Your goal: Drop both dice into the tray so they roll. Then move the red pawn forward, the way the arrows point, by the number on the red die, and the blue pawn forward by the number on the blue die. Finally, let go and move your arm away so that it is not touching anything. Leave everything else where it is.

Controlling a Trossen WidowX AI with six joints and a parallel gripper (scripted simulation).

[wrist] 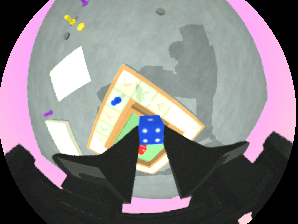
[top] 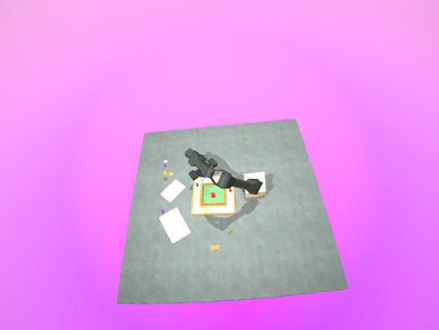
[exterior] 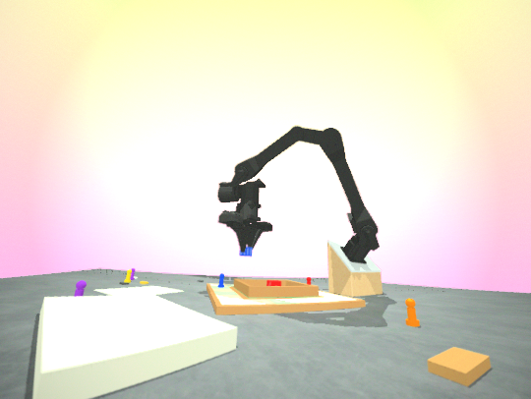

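My gripper tip is now 16 cm past the red pawn, 8 cm above it and 7 cm to the right of it. The rest, counted from my gripper tip: orange pawn 35 cm to the left, 15 cm behind, 9 cm below; then blue pawn 8 cm below, 6 cm ahead, 2 cm to the left.
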